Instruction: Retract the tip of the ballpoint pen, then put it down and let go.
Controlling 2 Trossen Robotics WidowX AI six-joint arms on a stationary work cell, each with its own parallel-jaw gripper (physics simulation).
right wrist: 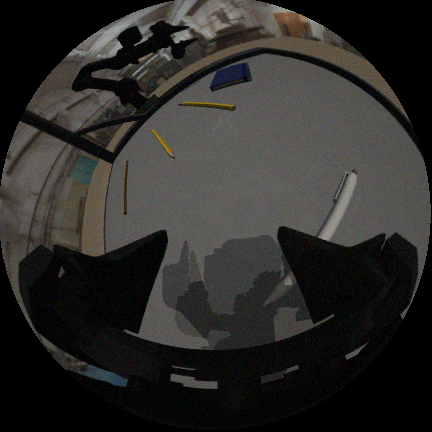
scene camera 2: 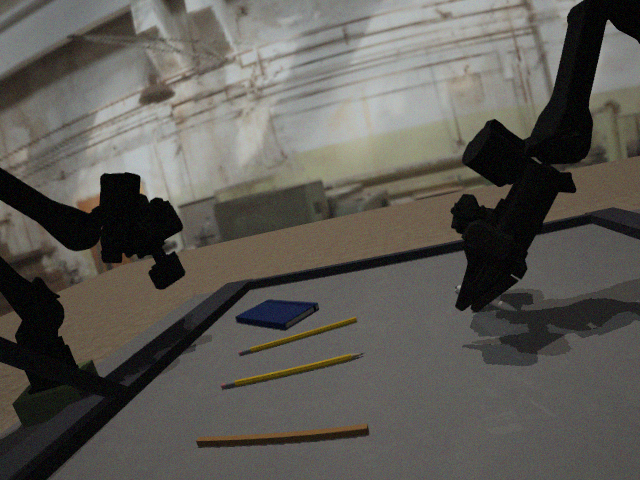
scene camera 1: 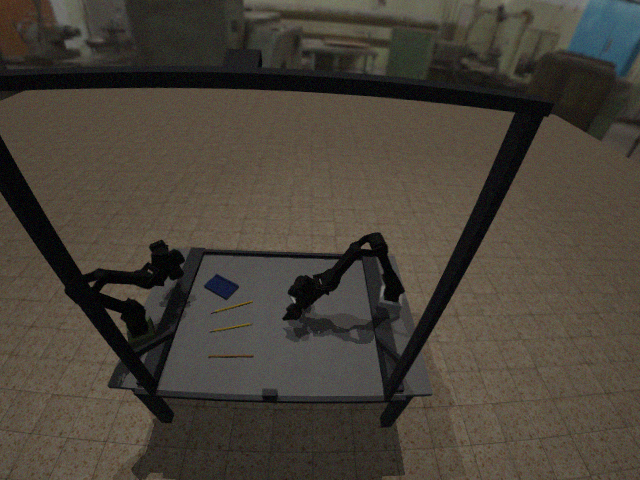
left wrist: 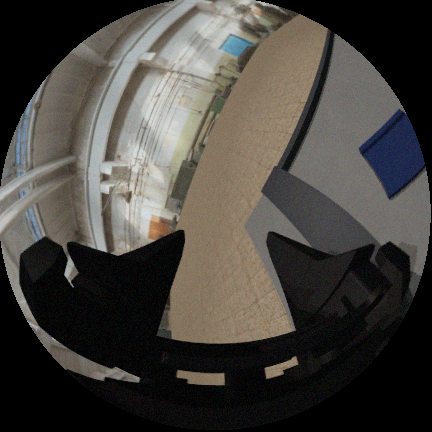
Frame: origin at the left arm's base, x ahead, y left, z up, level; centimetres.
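Seen in the pictures: left gripper, between the fingertips: [right wrist: 193, 32] [scene camera 2: 169, 243] [left wrist: 226, 236]; right gripper, between the fingertips: [right wrist: 223, 234] [scene camera 2: 466, 310] [scene camera 1: 287, 315]; left arm's base, origin of its link: [right wrist: 142, 103] [scene camera 1: 139, 329]; right arm's base, origin of its link: [scene camera 1: 391, 295].
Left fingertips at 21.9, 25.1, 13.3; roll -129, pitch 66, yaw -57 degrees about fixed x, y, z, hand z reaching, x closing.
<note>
Offsets run from my left fingertips to a thing's top centre, as dx, dy, dz.
The white ballpoint pen @[+42.1, -41.6, -16.0] [scene camera 2: 500, 304] [right wrist: 342, 207] lies on the table beneath my right gripper [scene camera 1: 289, 316] [scene camera 2: 467, 308] [right wrist: 223, 230], which is open, with its fingertips low over the table. In the right wrist view the pen slants behind the right-hand finger. Its clip and dark button end show beyond the finger, and its pointed end lies in shadow between the fingers. Whether the writing tip is out is too dark to tell. The fingers hide much of the pen in scene camera 2. My left gripper [left wrist: 226, 236] [right wrist: 193, 32] is open and empty, raised beyond the table's left side.
A blue notebook @[+16.2, -15.4, -16.1] [scene camera 1: 221, 286] [scene camera 2: 273, 313] [left wrist: 395, 155] [right wrist: 231, 76] lies at the back left of the table. Two yellow pencils @[+16.5, -29.1, -16.6] [scene camera 1: 231, 307] @[+12.7, -39.1, -16.4] [scene camera 2: 294, 370] and an orange-brown stick @[+7.7, -51.3, -16.6] [scene camera 1: 231, 356] [scene camera 2: 281, 436] lie in front of it. Dark frame posts stand around the table.
</note>
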